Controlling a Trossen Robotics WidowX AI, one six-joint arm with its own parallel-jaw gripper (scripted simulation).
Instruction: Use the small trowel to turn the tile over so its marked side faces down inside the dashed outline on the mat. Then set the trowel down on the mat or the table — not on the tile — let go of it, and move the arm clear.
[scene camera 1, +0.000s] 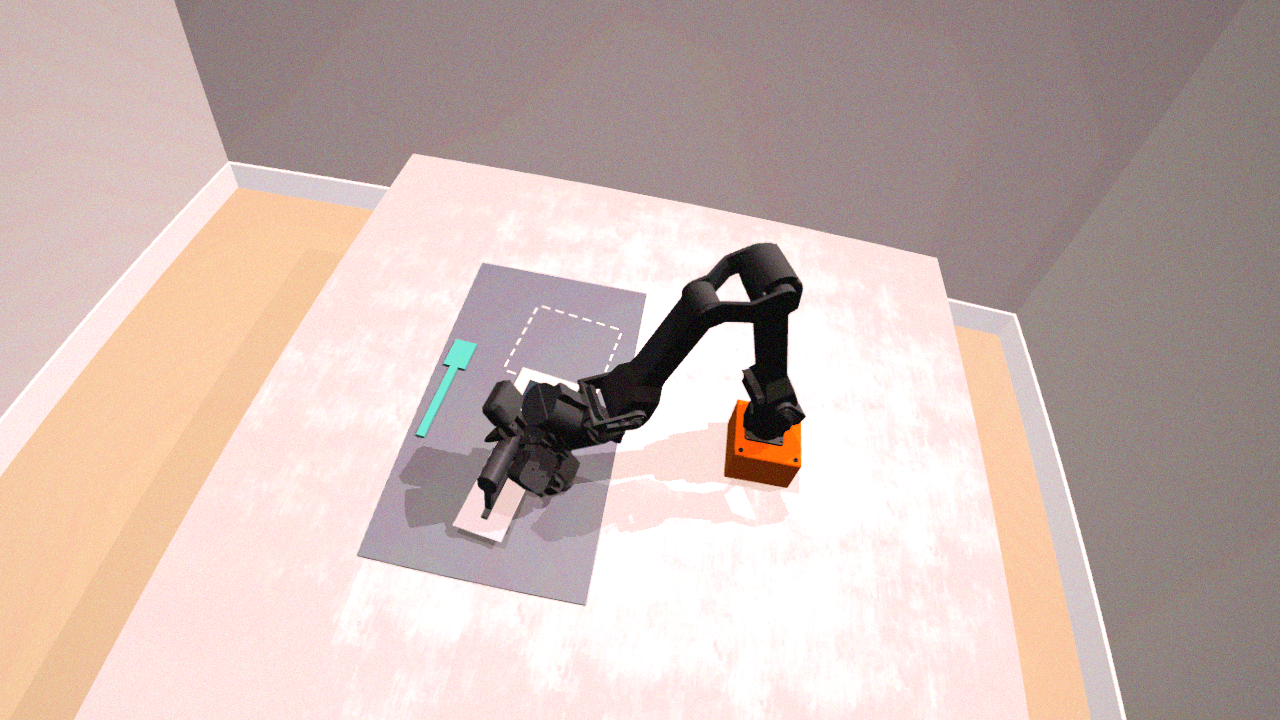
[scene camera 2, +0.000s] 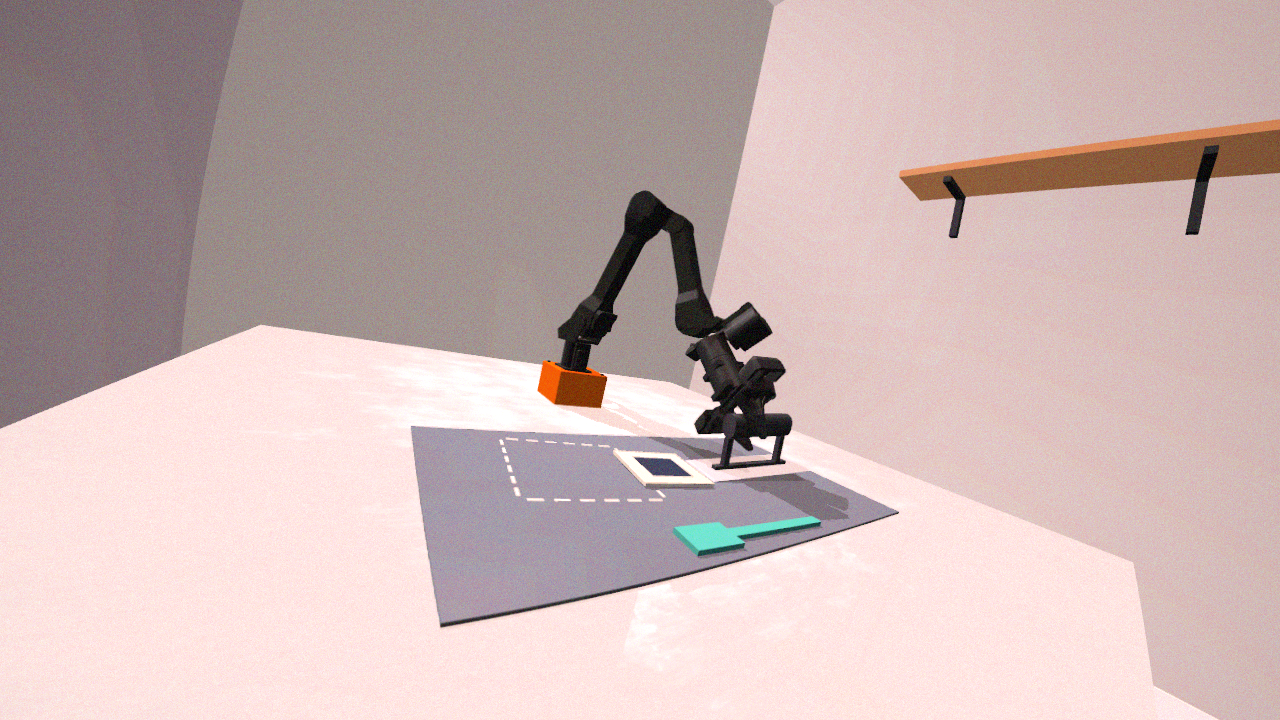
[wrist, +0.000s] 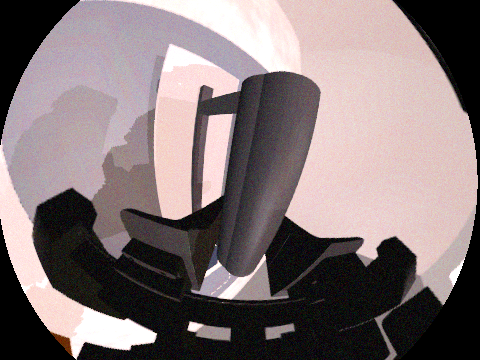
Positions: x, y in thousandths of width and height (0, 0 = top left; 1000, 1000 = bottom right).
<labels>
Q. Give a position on a teal trowel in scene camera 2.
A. At 550, 749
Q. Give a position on a cream tile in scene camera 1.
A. At 412, 526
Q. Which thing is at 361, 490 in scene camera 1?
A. A teal trowel.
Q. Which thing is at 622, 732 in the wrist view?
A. The gripper.
</labels>
